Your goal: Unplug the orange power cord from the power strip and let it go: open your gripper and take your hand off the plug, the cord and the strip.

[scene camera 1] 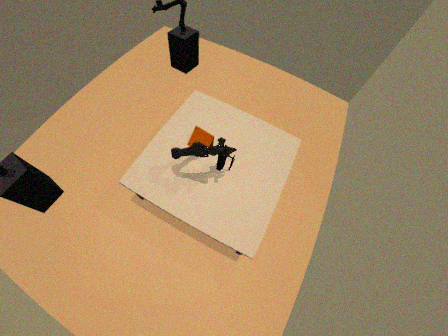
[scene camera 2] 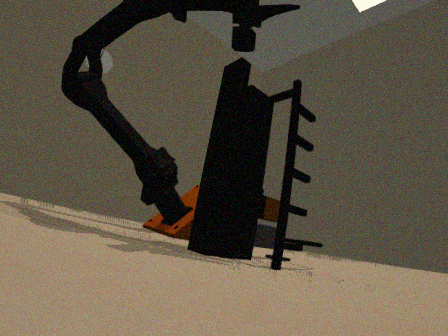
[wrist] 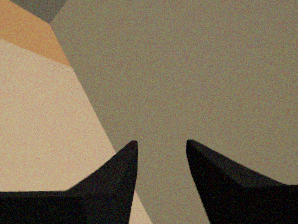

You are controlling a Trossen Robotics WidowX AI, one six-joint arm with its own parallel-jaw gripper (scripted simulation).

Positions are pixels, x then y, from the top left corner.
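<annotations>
There is a tall black slab (scene camera 2: 206, 230), and I see it 0.32 m from the lens.
</annotations>
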